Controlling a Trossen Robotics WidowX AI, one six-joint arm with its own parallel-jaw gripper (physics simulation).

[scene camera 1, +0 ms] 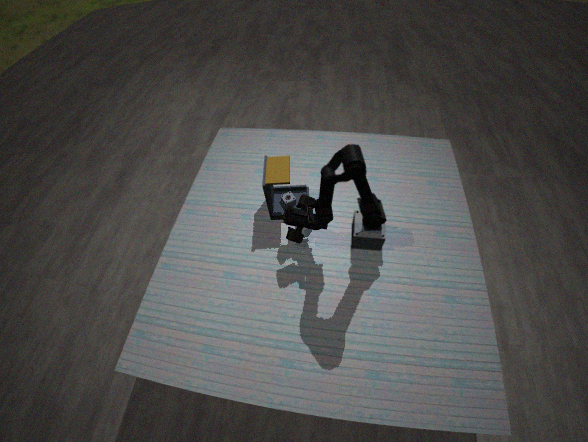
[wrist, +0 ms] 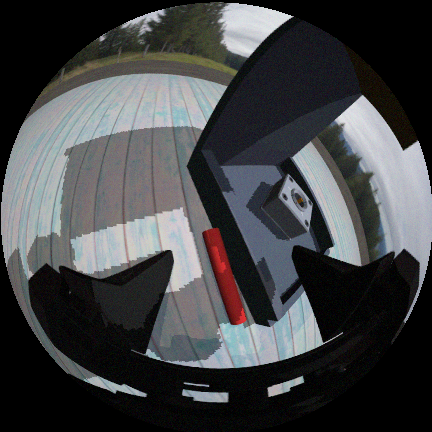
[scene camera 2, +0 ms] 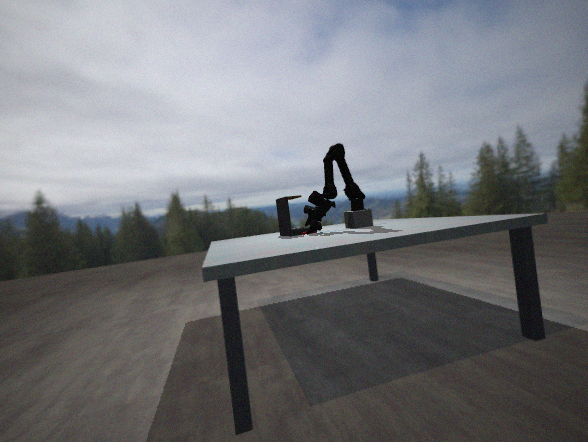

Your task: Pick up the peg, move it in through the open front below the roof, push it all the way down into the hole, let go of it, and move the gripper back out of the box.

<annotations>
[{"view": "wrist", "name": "gripper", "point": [234,255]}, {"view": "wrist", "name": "red peg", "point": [216,252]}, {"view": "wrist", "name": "dark box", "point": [233,226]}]
</annotations>
